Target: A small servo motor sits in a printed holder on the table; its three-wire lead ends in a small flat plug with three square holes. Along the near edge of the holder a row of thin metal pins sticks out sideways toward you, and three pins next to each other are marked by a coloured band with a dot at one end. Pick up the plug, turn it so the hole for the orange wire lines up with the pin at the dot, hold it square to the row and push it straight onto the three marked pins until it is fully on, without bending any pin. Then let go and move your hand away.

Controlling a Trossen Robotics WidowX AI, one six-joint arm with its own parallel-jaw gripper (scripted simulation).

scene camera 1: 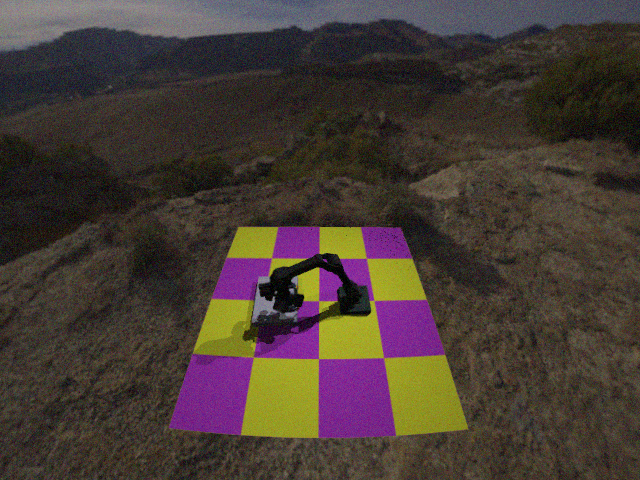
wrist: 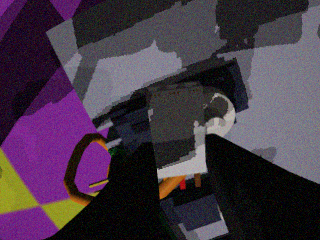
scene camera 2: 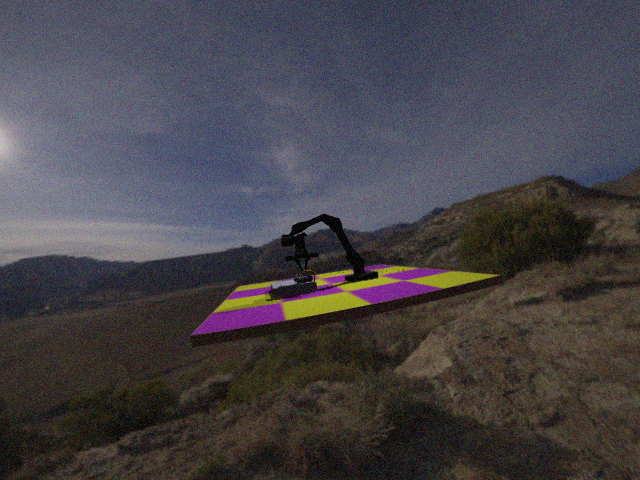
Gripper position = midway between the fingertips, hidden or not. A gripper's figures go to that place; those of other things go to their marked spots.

Scene:
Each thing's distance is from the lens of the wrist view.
gripper [wrist: 179,148]: 0.10 m
grey printed holder [wrist: 269,50]: 0.17 m

